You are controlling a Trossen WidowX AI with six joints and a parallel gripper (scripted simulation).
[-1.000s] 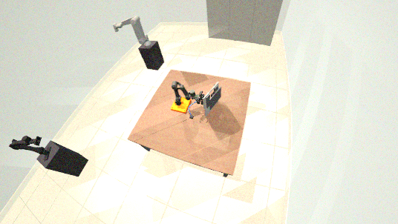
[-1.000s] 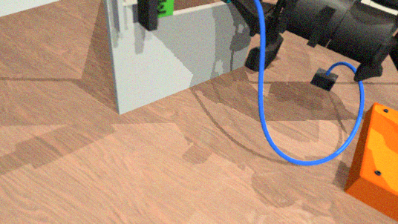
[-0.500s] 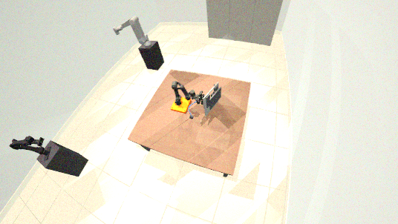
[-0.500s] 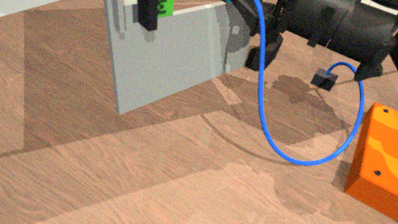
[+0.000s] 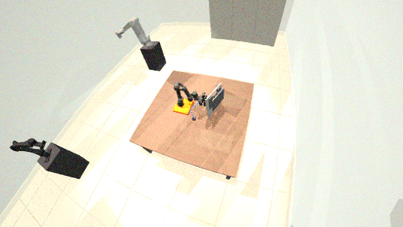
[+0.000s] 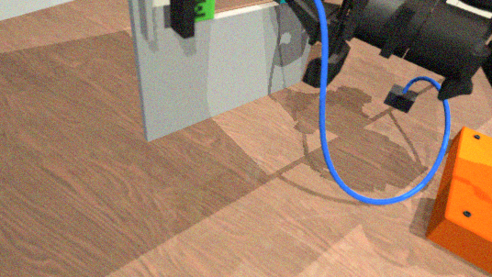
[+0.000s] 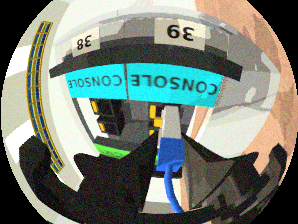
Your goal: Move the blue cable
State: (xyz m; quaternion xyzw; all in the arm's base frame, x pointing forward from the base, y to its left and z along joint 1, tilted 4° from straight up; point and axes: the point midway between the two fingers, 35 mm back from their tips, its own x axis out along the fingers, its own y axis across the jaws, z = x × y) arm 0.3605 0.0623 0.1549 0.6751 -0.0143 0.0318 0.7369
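The plug is right at my gripper tip. From my gripper tip the other things lie so: black anchor block 17 cm behind, 18 cm to the right, 18 cm below.
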